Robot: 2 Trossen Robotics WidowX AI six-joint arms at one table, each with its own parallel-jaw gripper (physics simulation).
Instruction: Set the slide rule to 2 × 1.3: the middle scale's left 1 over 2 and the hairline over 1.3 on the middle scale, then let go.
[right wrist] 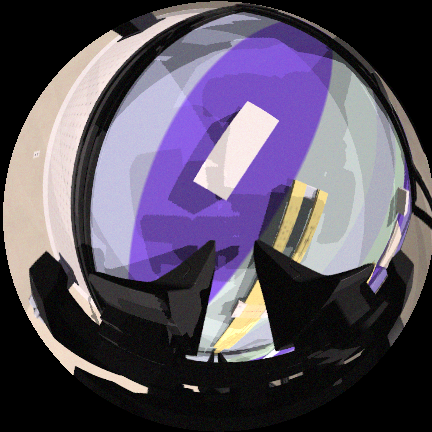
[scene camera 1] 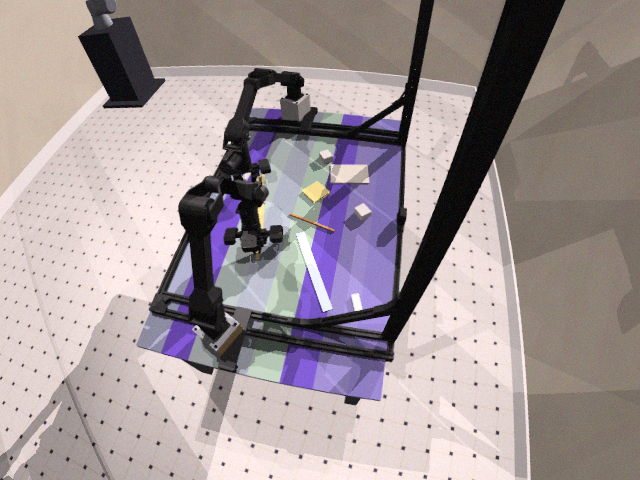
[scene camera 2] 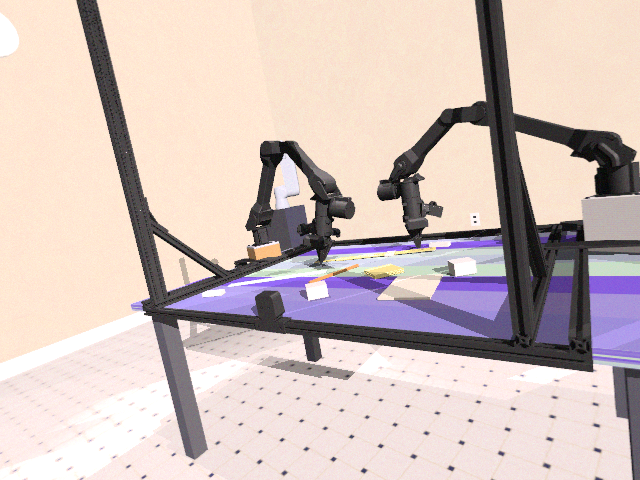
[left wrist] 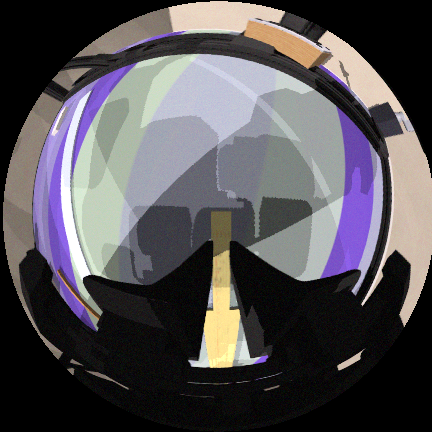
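The yellow slide rule (scene camera 1: 261,209) (scene camera 2: 361,256) (left wrist: 221,332) (right wrist: 286,225) lies on the striped table. Its middle scale (left wrist: 221,227) sticks out of the body at the left gripper's end. At the other end, in the right wrist view, a dark channel shows between the two rails. My left gripper (scene camera 2: 322,259) (left wrist: 220,246) is shut on the middle scale. My right gripper (scene camera 2: 417,244) (right wrist: 234,245) is partly open and empty, beside the rule's end; the left arm hides it in scene camera 1. The pale cursor (right wrist: 239,309) sits on the body; scale marks and hairline are too small to read.
A white block (right wrist: 236,150) (scene camera 2: 439,243) lies beyond the right gripper. An orange stick (scene camera 1: 311,222), a long white bar (scene camera 1: 314,273), a yellow pad (scene camera 1: 315,191), a beige plate (scene camera 1: 349,174) and two white cubes (scene camera 1: 325,156) (scene camera 1: 362,211) lie elsewhere. A black frame edges the table.
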